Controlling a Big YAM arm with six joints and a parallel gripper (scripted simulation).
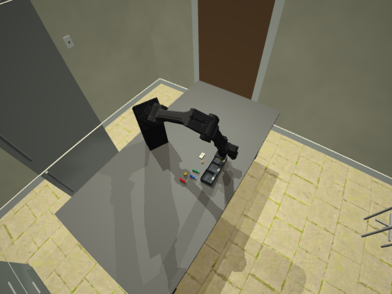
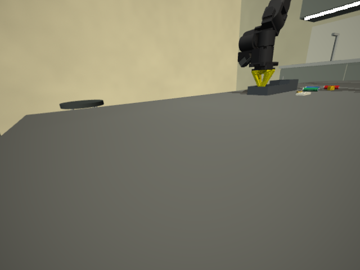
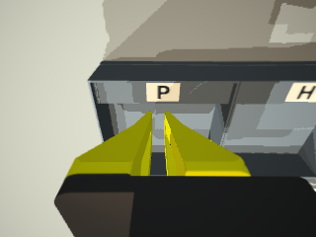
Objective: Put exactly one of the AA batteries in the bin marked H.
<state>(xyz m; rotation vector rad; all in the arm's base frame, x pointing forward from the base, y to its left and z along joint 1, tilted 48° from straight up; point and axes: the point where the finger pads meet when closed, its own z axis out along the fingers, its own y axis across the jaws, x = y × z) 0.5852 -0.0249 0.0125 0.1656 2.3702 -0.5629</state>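
The red AA battery is 23 cm behind my hand, 21 cm to the right of it and 2 cm below it. Also, from my hand: brass nut (13 cm behind, 3 cm to the right, 2 cm below); white domino (14 cm behind, 2 cm to the left, 2 cm below); dark bin (4 cm behind, 8 cm to the right).
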